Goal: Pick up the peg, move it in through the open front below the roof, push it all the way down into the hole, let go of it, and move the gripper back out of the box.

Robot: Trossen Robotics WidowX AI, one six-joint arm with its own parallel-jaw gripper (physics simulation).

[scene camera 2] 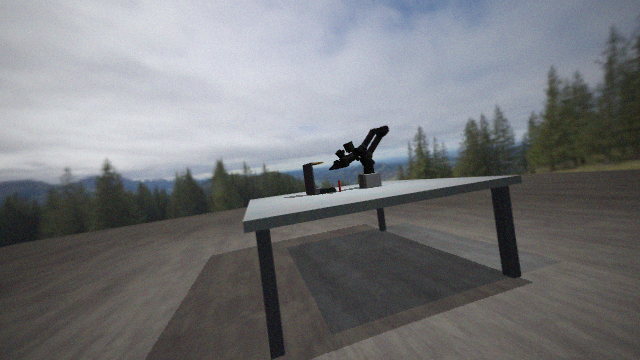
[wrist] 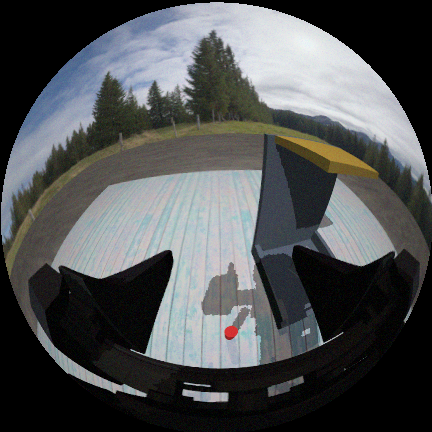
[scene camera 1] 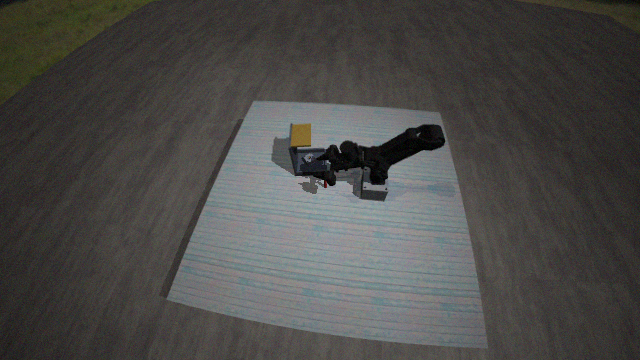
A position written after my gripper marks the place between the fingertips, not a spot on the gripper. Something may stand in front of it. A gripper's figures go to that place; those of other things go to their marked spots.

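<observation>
I see my gripper (wrist: 234,255) at 0.10 m from the lens, and there is also a box (wrist: 295,300), which is 0.27 m from the lens.
</observation>
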